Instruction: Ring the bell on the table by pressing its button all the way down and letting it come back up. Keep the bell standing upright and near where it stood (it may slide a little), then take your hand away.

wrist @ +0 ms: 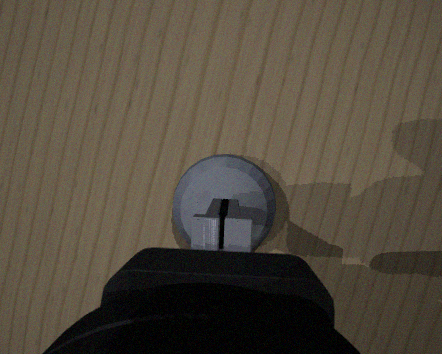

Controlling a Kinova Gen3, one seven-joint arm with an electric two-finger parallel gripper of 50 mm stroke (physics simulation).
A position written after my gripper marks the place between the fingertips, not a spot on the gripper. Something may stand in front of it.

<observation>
In view: my gripper [224,215] and a bell [224,176].
</observation>
